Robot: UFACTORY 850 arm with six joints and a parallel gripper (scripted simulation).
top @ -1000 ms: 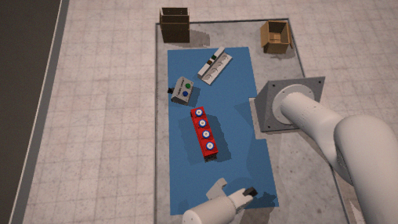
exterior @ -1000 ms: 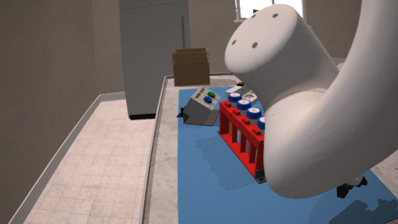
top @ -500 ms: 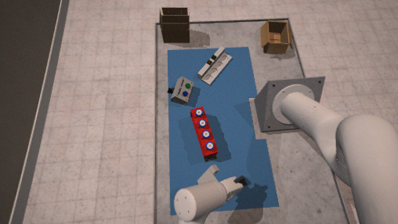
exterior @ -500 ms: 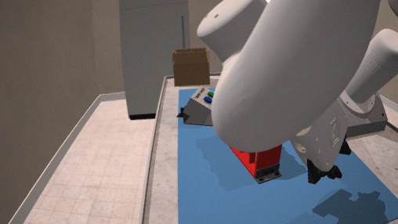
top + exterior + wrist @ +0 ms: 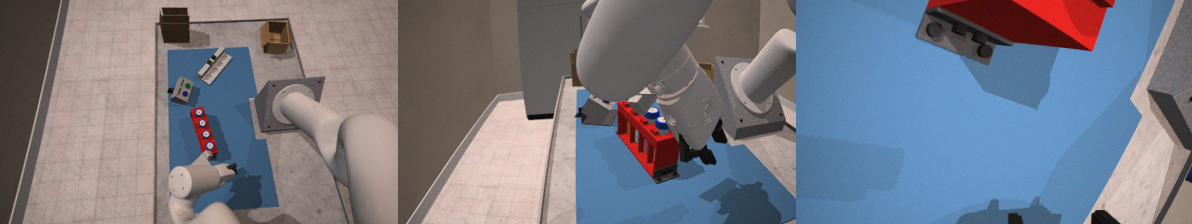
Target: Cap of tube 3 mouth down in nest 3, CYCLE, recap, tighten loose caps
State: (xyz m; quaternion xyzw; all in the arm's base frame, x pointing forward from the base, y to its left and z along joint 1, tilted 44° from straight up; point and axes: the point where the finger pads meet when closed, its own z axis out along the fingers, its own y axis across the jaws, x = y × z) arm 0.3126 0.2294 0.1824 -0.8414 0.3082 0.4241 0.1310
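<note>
Right now my hand is 10 cm short of the blue cap and 22 cm to the left of it. Round my hand: blue key (17 cm ahead, 39 cm to the right, 5 cm below); then grey key housing (18 cm ahead, 41 cm to the right, 7 cm below); then cap marked 4 (11 cm ahead, 27 cm to the right).
</note>
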